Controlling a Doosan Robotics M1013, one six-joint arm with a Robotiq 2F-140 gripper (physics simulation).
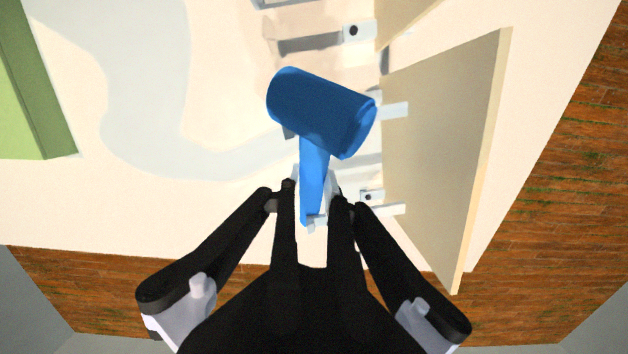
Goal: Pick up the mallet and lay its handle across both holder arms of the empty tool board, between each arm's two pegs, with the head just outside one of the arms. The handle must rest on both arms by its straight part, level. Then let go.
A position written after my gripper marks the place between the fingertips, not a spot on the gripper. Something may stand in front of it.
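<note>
Visible: a blue mallet (330,119); a tan tool board (438,115); my gripper (312,175).
</note>
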